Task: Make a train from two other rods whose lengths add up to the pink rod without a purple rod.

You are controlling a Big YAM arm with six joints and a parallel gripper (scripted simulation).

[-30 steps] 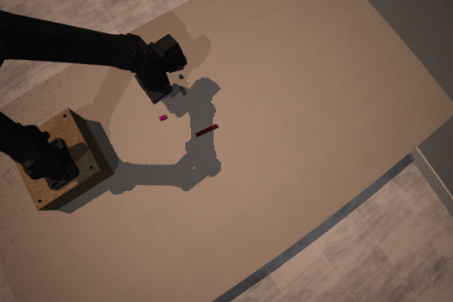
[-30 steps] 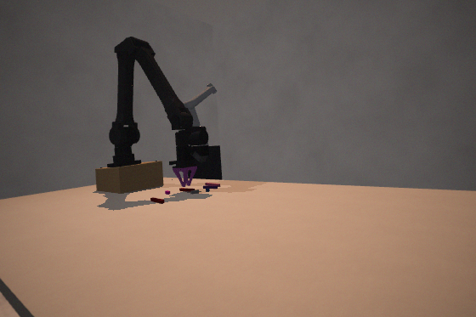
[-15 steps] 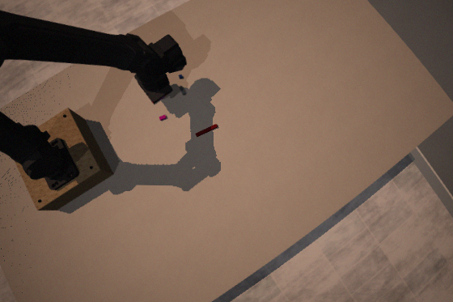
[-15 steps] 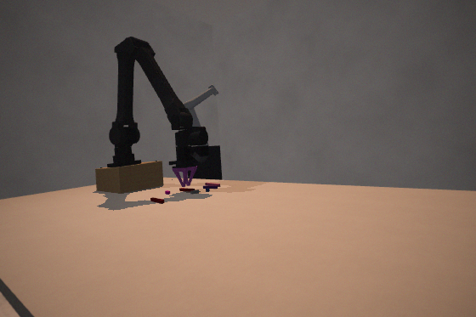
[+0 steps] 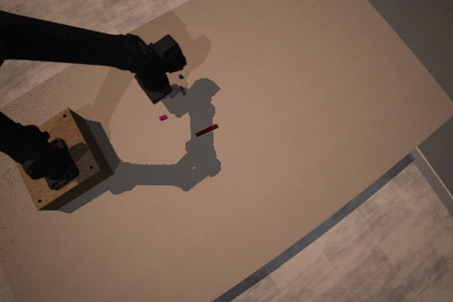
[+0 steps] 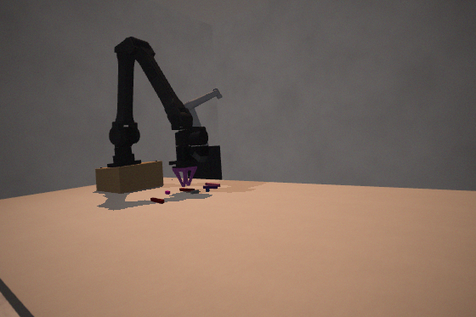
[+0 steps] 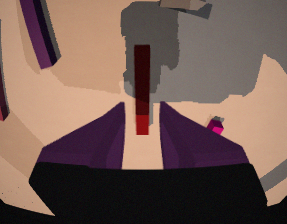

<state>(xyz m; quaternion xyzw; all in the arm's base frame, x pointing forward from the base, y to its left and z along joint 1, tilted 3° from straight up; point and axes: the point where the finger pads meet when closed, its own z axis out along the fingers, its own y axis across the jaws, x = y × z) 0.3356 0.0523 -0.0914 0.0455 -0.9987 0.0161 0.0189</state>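
My gripper is now 60 mm to the left of the magenta rod, 30 mm past it and 20 mm above it. Also, from my hand: grey rod 70 mm ahead, 20 mm to the right, 20 mm below; purple rod 80 mm to the left, 50 mm ahead, 20 mm below; blue rod 90 mm ahead, 30 mm to the left, 20 mm below.
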